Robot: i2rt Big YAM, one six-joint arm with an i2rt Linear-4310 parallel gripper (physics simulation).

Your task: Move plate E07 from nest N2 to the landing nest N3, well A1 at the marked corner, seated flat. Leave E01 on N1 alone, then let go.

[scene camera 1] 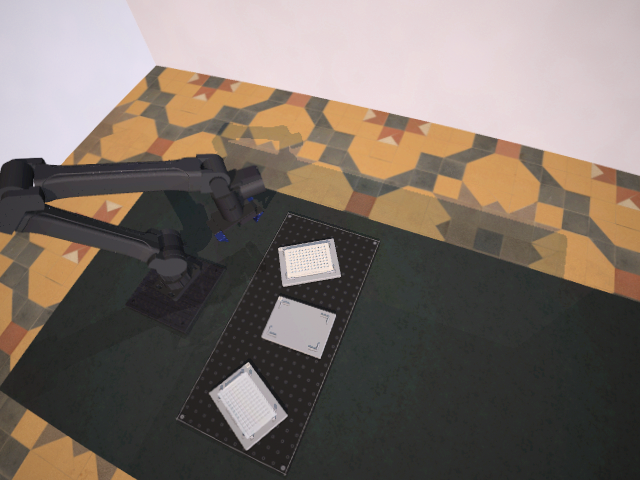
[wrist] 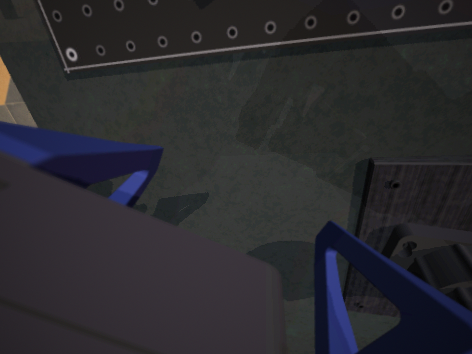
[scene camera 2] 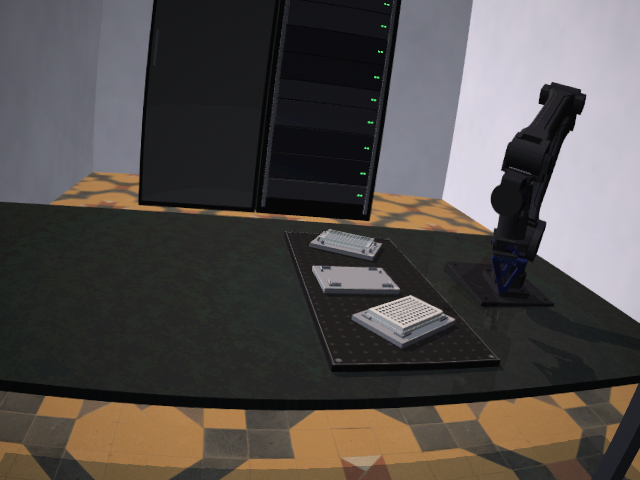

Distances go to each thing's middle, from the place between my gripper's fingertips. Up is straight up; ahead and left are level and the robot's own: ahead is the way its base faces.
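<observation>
Clear well plate [scene camera 1: 245,402]: from my hand, 37 cm to the right, 26 cm ahead, 6 cm below. Nest [scene camera 1: 303,328]: 14 cm to the right of my hand, 27 cm ahead, 7 cm below.
</observation>
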